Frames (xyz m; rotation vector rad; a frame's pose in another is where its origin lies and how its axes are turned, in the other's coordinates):
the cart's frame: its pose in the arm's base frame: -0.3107 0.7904 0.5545 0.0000 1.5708 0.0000
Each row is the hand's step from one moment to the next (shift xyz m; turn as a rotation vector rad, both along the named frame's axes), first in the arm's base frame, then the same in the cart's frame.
Working: the arm's base frame: its pose in the cart's frame: 0.5545 -0.7904 0.3107 0.0000 -1.5708 0.0000

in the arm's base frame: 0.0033 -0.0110 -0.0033 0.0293 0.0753 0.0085
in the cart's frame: 0.0033 -0.0110 0.0033 -0.0085 0.0753 0.0293
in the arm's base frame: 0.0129 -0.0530 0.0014 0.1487 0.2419 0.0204
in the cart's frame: -0.0014 -0.0530 0.0129 -0.0204 0.2419 0.1487
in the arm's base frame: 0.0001 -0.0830 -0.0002 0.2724 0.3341 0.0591
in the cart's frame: 0.0002 -0.0830 0.0001 -0.0591 0.3341 0.2724
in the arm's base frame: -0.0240 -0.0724 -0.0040 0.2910 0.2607 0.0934
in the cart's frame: 0.0040 -0.0724 -0.0240 -0.0934 0.2607 0.2910
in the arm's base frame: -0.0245 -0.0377 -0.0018 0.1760 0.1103 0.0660
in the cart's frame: 0.0018 -0.0377 -0.0245 -0.0660 0.1103 0.1760
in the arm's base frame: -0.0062 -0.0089 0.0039 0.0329 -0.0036 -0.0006
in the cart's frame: -0.0039 -0.0089 -0.0062 0.0006 -0.0036 0.0329
